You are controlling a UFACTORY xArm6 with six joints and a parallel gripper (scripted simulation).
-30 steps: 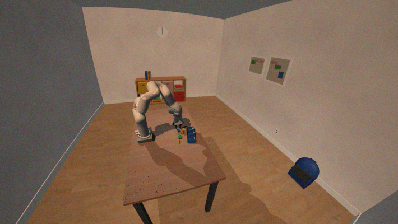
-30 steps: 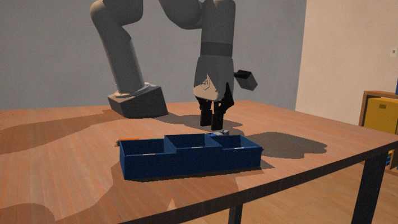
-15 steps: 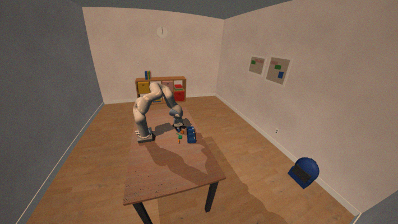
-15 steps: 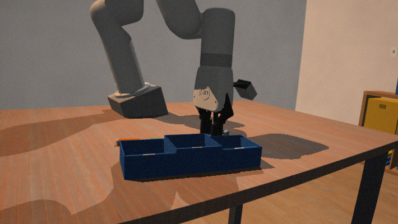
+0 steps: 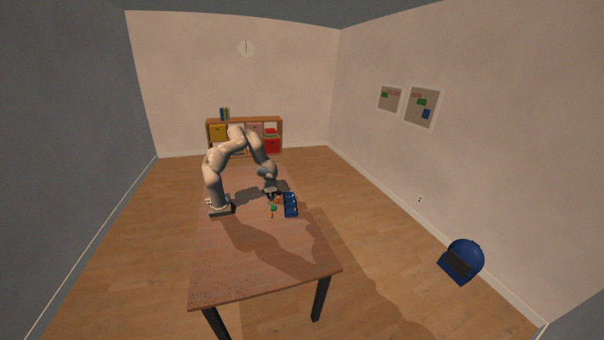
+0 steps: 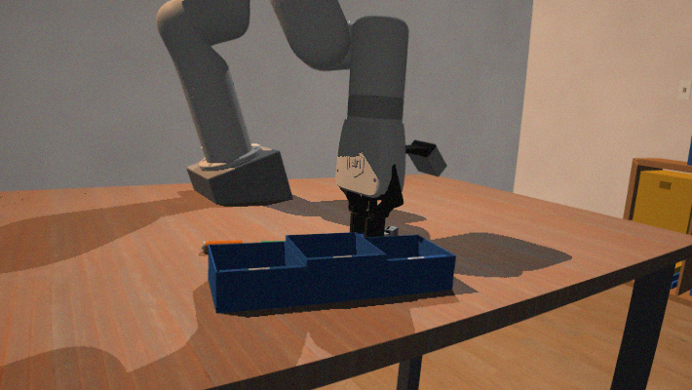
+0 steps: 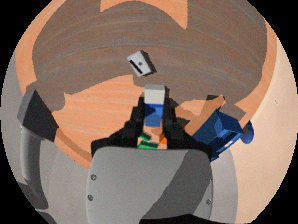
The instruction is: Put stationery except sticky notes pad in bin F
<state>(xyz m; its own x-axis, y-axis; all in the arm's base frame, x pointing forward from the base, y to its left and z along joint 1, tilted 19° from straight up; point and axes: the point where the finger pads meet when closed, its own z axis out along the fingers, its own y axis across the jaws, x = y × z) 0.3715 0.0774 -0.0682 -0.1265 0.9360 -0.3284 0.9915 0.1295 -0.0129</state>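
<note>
Right now the blue-and-white piece is 20 mm below my hand and 10 mm to the left of it. From my hand the other things lie so: orange block (60 mm to the right, 40 mm ahead, 10 mm below); grey-white sharpener (60 mm to the left, 20 mm behind, 10 mm below); thin green stick (70 mm to the right, 20 mm below, 10 mm behind).
</note>
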